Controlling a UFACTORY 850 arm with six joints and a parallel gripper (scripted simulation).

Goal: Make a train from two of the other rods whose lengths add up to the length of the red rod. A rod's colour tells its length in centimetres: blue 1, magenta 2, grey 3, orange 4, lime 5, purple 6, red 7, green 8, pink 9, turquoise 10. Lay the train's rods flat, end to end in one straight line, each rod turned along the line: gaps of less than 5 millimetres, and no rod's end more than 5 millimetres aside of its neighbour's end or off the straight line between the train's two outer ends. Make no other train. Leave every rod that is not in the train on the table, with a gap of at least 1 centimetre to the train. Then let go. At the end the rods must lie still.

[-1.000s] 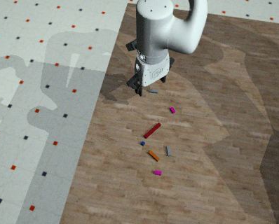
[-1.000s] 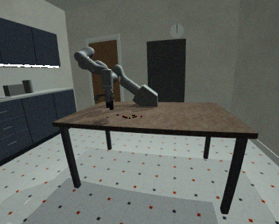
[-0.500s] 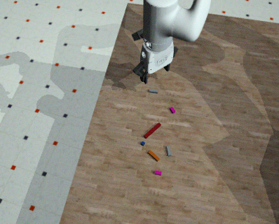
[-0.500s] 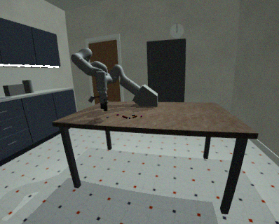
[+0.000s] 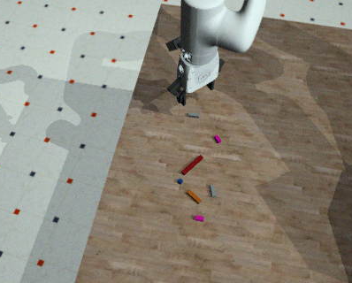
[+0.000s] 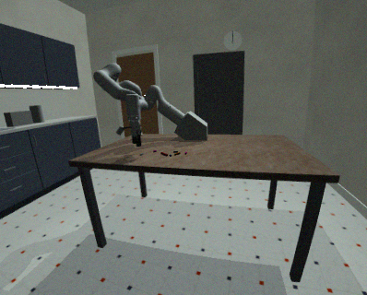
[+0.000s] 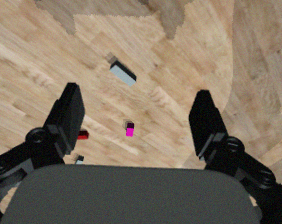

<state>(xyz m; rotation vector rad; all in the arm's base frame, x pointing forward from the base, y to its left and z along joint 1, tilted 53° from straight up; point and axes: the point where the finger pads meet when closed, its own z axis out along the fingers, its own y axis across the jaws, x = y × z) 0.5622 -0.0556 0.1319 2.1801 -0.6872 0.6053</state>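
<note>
Right now the grey rod is 30 mm to the left of my hand and 70 mm below it. From my hand the other things lie so: blue rod (20 mm behind, 230 mm to the left, 70 mm below); orange rod (60 mm behind, 260 mm to the left, 70 mm below); red rod (40 mm behind, 180 mm to the left, 70 mm below).
</note>
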